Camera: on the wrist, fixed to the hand. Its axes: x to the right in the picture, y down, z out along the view.
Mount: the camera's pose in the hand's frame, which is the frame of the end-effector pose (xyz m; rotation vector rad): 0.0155 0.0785 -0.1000 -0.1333 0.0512 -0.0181
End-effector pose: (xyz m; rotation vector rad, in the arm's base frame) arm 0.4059 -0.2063 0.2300 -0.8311 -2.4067 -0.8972
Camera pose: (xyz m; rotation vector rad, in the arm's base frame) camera 0.4655 -0.2222 0.3422 -0.8252 -2.3343 -1.0826
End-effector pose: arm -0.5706 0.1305 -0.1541 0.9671 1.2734 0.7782
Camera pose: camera -0.6638 0.1922 -0.0916 0.8320 1.2562 0.8673
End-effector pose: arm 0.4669 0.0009 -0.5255 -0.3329 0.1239 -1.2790
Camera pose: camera 0.5160 -0.0119 -0.6431 -0.4164 0.2509 -1.3005
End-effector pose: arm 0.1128 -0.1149 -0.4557 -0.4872 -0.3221 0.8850
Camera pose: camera 0.1166 -0.0876 -0.5808 -0.6284 -0.3395 0.8354
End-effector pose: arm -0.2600 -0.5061 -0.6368 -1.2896 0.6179 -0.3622
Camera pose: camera -0.3157 -0.5728 -0.7309 -1.4176 0.6832 -0.3749
